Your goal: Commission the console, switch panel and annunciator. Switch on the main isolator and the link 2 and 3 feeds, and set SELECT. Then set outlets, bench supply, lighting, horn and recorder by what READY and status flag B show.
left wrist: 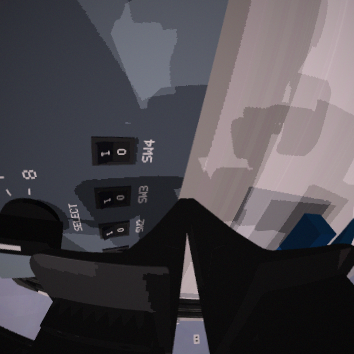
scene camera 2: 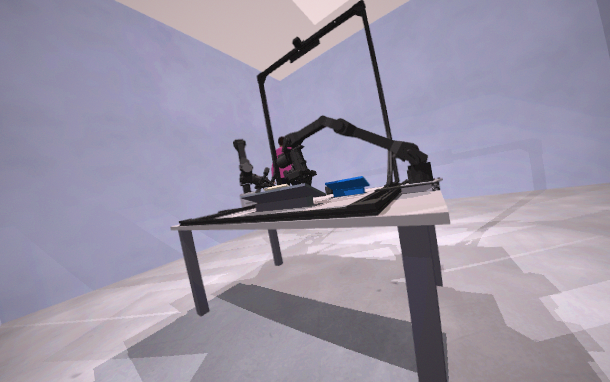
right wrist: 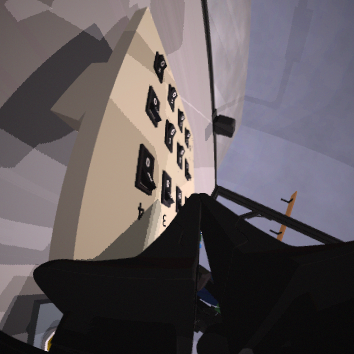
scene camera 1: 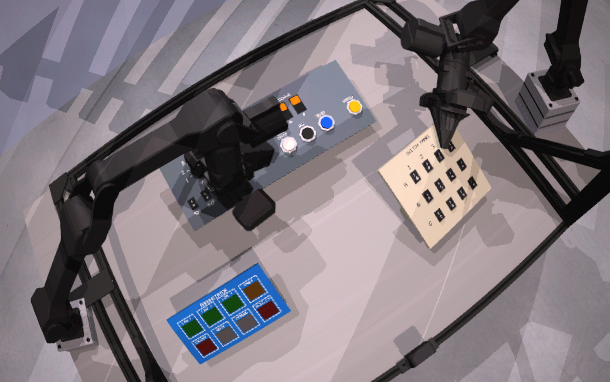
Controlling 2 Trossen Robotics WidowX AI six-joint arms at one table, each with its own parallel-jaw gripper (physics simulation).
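Note:
The grey console lies partly under the left arm. My left gripper is shut and empty, low near the SW switches. SW4, SW3 and SW2 show beside the black SELECT knob, whose scale is partly cut off. Two status indicators show orange. My right gripper is shut and empty at the top row of the cream switch panel. The blue annunciator has dark green, brown, red and grey tiles.
White, black, blue and yellow buttons line the console. A black frame stands around the table. A person in pink stands beyond the left arm. An orange rack shows in the right wrist view.

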